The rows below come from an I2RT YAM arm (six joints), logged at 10 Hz.
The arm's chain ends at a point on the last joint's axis. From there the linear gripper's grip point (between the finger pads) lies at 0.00 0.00 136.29 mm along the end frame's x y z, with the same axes.
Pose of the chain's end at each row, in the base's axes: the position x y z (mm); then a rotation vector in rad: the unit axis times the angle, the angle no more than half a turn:
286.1 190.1 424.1 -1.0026 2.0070 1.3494
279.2 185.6 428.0 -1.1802 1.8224 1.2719
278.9 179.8 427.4 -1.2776 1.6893 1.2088
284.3 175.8 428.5 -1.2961 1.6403 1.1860
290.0 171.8 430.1 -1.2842 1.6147 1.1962
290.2 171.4 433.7 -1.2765 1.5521 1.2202
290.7 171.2 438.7 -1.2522 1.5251 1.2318
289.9 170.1 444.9 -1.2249 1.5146 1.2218
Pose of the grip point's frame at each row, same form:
288.1 316.7 373.6 -1.0026 2.0070 1.3494
278.5 313.4 380.6 -1.1802 1.8224 1.2719
277.5 308.5 382.4 -1.2776 1.6893 1.2088
283.8 305.1 385.4 -1.2961 1.6403 1.1860
289.8 302.1 390.2 -1.2842 1.6147 1.1962
288.7 303.5 400.4 -1.2765 1.5521 1.2202
290.3 304.4 409.7 -1.2522 1.5251 1.2318
292.6 303.7 418.3 -1.2249 1.5146 1.2218

